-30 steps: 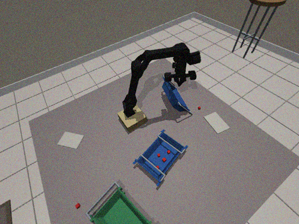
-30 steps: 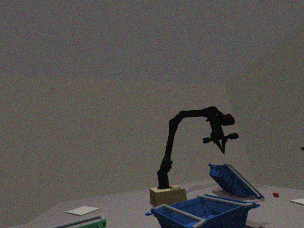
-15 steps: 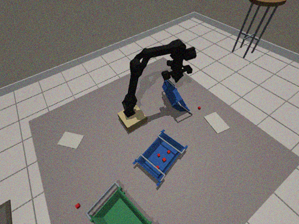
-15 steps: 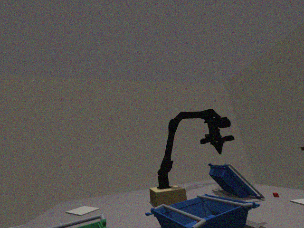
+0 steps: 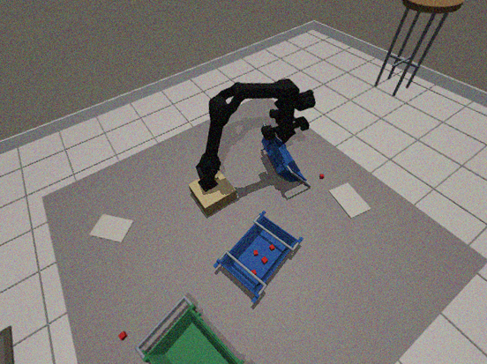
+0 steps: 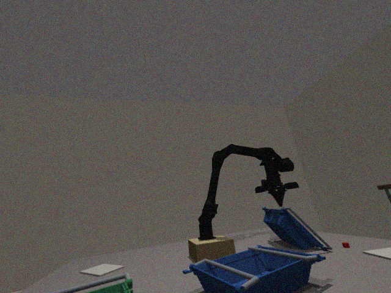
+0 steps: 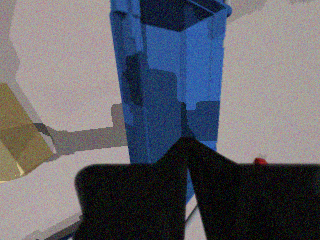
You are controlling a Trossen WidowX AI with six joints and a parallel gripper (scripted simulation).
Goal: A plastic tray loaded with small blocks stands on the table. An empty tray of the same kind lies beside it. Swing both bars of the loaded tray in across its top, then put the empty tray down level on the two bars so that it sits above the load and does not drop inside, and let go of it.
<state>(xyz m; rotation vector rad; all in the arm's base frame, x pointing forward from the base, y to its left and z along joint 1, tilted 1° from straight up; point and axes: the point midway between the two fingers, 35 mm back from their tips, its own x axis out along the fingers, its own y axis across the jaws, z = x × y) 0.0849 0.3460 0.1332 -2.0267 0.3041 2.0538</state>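
The blue tray is 8 cm below my gripper tip, 2 cm to the left of it and 1 cm ahead of it.
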